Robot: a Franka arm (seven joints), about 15 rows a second.
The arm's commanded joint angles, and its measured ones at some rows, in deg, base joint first. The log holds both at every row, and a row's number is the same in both.
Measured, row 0:
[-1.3 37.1 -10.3 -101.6 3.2 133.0 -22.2]
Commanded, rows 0 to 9:
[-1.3 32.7 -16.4 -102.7 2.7 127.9 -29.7]
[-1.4 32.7 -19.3 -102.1 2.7 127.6 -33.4]
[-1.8 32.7 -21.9 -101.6 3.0 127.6 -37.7]
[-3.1 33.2 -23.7 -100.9 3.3 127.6 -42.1]
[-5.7 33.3 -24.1 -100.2 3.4 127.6 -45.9]
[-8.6 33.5 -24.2 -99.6 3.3 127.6 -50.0]
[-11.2 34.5 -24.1 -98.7 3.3 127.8 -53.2]
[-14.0 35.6 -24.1 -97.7 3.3 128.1 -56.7]
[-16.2 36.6 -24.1 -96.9 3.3 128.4 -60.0]
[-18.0 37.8 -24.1 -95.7 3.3 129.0 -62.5]
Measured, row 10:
[-15.0 34.6 -24.5 -99.2 3.2 128.8 -58.1]
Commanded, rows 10 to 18:
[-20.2 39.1 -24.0 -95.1 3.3 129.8 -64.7]
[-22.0 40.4 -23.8 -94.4 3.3 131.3 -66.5]
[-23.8 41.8 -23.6 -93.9 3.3 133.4 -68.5]
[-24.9 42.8 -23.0 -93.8 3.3 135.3 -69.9]
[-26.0 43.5 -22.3 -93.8 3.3 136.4 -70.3]
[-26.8 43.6 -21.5 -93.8 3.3 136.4 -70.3]
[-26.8 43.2 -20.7 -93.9 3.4 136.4 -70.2]
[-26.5 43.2 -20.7 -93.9 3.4 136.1 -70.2]
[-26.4 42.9 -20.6 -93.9 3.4 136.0 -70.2]
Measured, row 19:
[-26.6 43.5 -21.3 -94.8 3.2 136.7 -69.9]
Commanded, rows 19 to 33:
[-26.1 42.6 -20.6 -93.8 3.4 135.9 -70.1]
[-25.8 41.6 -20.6 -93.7 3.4 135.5 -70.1]
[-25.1 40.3 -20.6 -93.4 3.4 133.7 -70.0]
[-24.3 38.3 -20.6 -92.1 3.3 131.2 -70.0]
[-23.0 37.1 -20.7 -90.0 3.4 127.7 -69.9]
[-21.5 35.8 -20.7 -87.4 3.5 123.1 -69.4]
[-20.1 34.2 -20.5 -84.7 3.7 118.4 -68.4]
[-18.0 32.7 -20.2 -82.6 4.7 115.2 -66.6]
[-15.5 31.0 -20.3 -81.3 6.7 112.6 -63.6]
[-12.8 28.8 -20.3 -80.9 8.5 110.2 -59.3]
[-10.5 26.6 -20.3 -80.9 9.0 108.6 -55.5]
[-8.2 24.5 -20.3 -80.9 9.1 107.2 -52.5]
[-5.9 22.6 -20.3 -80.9 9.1 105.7 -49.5]
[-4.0 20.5 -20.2 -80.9 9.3 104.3 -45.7]
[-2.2 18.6 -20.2 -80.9 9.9 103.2 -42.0]
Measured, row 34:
[-4.5 22.8 -20.1 -79.6 8.3 105.5 -47.1]
